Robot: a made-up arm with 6 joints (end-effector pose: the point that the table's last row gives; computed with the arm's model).
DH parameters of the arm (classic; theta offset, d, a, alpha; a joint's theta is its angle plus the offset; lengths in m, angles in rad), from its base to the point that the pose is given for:
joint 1: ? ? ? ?
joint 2: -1.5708 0 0.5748 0
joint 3: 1.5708 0.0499 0 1.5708
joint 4: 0 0.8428 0 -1.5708
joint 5: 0 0 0 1.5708
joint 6: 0 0.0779 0 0
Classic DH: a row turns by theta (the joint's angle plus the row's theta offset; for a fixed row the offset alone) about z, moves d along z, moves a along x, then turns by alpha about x.
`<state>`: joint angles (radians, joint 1 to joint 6).
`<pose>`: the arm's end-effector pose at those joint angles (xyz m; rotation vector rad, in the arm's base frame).
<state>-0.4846 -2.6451 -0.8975 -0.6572 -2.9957 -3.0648</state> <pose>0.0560 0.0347 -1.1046 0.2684 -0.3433 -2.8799</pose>
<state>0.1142 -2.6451 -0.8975 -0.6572 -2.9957 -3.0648</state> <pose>0.0267 0.0602 -1.1046 0.3088 -0.2149 -2.2904</pose>
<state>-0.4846 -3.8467 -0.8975 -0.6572 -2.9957 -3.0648</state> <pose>1.0331 -0.4797 -0.3021 1.6251 -1.2485 -2.2211</pose>
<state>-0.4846 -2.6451 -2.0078 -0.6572 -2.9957 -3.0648</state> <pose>0.4610 -0.1785 -0.4397 1.5328 -1.1890 -2.3037</pose>
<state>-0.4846 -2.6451 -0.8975 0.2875 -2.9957 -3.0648</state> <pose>0.0528 0.0250 -1.1038 -0.3438 -0.0060 2.4367</pose>
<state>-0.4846 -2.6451 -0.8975 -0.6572 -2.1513 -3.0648</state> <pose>0.1179 0.0393 -1.1196 -0.9733 -0.3712 -2.8380</pose>
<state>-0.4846 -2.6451 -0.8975 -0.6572 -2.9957 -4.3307</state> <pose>0.0560 0.0347 -1.1046 -0.3477 0.0978 2.0888</pose>
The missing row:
joint 1: 0 0.1023 0 -1.5708
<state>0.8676 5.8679 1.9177 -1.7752 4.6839 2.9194</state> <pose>0.2968 0.5452 0.6699 1.2061 -1.8238 -1.6987</pose>
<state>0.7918 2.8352 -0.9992 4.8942 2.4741 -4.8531</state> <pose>0.6484 0.6603 -0.6590 1.0115 1.4088 -1.6772</pose>
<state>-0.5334 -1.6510 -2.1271 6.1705 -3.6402 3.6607</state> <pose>-0.0994 0.1118 -0.5885 1.4073 -0.8311 -2.5647</pose>
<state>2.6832 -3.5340 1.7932 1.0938 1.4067 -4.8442</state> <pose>0.5121 -0.3845 -0.5388 0.8616 1.0610 -1.8857</pose>
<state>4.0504 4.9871 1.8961 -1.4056 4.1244 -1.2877</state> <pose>0.1577 0.0172 0.9242 2.2343 0.5211 1.4081</pose>
